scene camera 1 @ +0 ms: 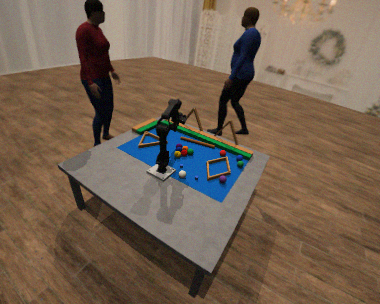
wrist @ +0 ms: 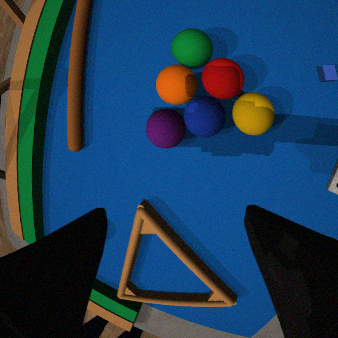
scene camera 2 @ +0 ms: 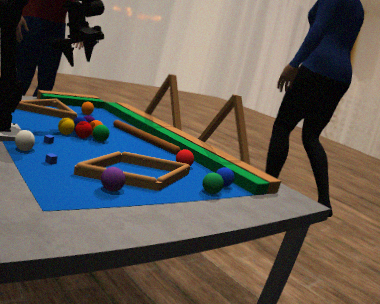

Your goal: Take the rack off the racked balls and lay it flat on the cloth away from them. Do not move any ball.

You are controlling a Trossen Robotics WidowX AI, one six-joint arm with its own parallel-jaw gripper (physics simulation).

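Frame: origin at the arm's base, x ahead, y left, z up, level; metres.
Where they show: gripper, fingertip midpoint: (scene camera 1: 176, 128) (wrist: 176, 216) (scene camera 2: 80, 64); arm's base, origin of the base link: (scene camera 1: 161, 170).
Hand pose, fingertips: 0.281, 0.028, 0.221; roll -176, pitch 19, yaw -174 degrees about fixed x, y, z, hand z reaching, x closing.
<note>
Each offset is from my fingertips to the top centre of the thing, as dx, dy, dz. Level surfaces: height alone.
The triangular wooden rack @(+0.082, +0.299, -0.205) (scene camera 1: 149, 145) (scene camera 2: 47, 111) (wrist: 188, 254) lies flat on the blue cloth @(dz -0.235) (scene camera 1: 220, 193) (scene camera 2: 60, 192) (wrist: 125, 175), apart from the grouped balls. That group has a green ball @(+0.049, -0.131, -0.179) (wrist: 192, 48), a red ball @(+0.003, -0.091, -0.179) (scene camera 1: 184, 153) (scene camera 2: 84, 129) (wrist: 223, 78), an orange ball @(+0.066, -0.076, -0.179) (wrist: 176, 84), a blue ball @(+0.022, -0.036, -0.179) (wrist: 204, 116), a purple ball @(+0.075, -0.013, -0.179) (wrist: 165, 128) and a yellow ball @(-0.042, -0.050, -0.179) (scene camera 1: 177, 154) (scene camera 2: 66, 126) (wrist: 253, 114); no rack surrounds them. My gripper (scene camera 2: 80, 62) (wrist: 176, 216) is open and empty, high above the cloth. The rack shows between and beyond its fingers in the wrist view.
A diamond rack @(-0.024, -0.405, -0.205) (scene camera 1: 208, 170) (scene camera 2: 155, 160) lies beside a purple ball @(-0.166, -0.474, -0.179) (scene camera 1: 222, 179) (scene camera 2: 113, 179). A single orange ball @(+0.231, +0.226, -0.179) (scene camera 2: 87, 107) stands near the green rail (scene camera 2: 150, 125) (wrist: 27, 165). A wooden rod @(+0.261, -0.124, -0.206) (scene camera 2: 145, 136) (wrist: 76, 90) and a white ball @(-0.261, -0.187, -0.179) (scene camera 1: 182, 174) (scene camera 2: 25, 140) also lie on the cloth.
</note>
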